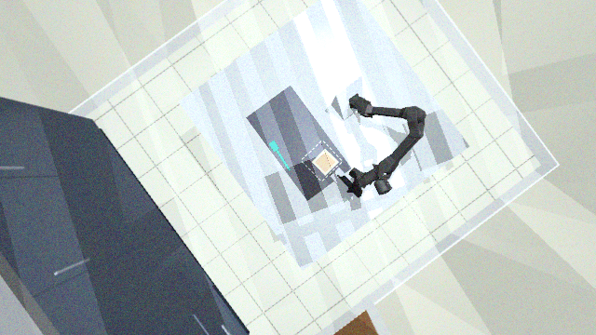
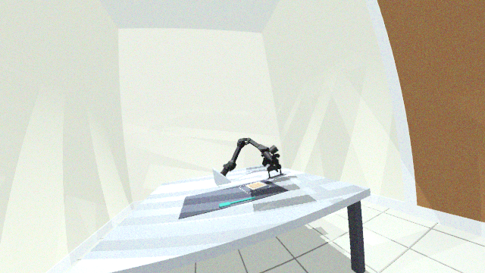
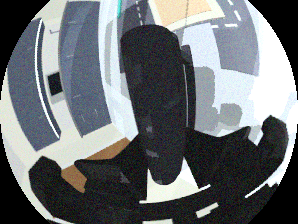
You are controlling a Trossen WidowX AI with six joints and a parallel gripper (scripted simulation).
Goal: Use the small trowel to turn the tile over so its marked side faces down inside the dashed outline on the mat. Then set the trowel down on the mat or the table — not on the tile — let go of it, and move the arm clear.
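Now: gripper tip 39 cm to the left of the grey mat, 9 cm above it and 6 cm short of it. From my gripper tip the other things lie so: white tile (20 cm to the right, 7 cm below); teal trowel (41 cm to the right, 20 cm ahead, 7 cm below).
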